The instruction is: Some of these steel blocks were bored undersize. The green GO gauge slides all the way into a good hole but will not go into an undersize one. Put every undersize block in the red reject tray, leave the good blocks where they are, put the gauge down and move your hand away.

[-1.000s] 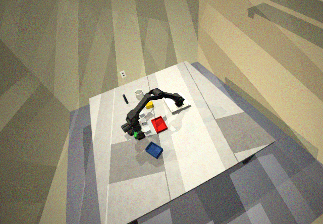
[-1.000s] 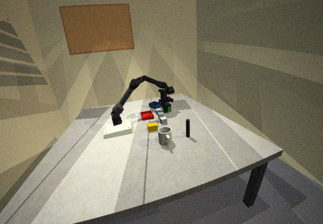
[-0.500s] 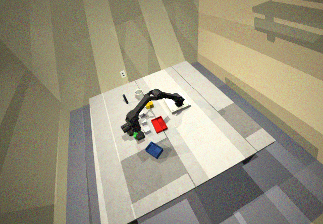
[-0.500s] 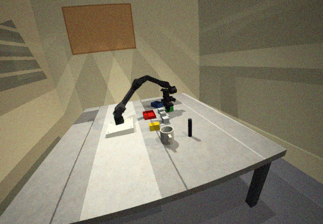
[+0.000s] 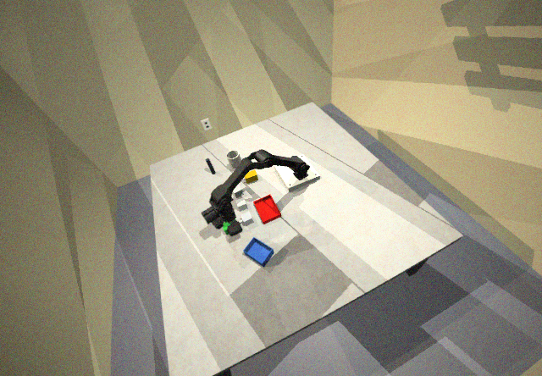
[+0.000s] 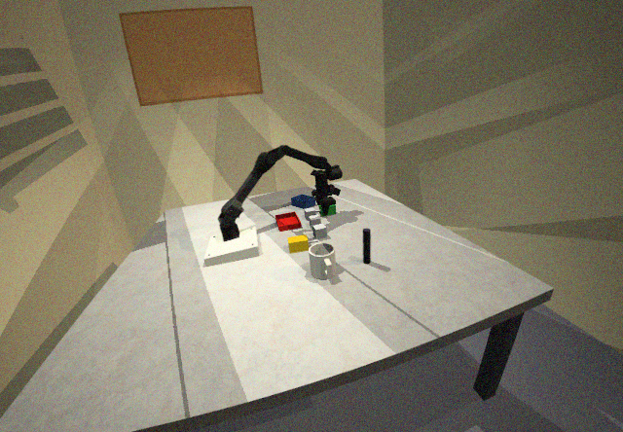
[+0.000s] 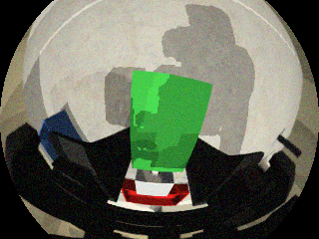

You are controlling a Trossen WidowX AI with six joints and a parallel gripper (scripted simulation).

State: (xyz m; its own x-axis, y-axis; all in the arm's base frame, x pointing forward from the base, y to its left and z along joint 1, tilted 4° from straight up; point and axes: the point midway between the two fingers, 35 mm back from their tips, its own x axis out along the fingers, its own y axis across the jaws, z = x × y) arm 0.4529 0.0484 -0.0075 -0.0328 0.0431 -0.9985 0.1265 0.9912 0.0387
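Now: gripper tip 9 cm to the left of the steel block, 9 cm past it and 1 cm below it. Also, from my gripper tip: green GO gauge (2 cm above, 1 cm behind); then blue tray (20 cm to the left, 3 cm behind); then red reject tray (19 cm behind, 1 cm to the left).
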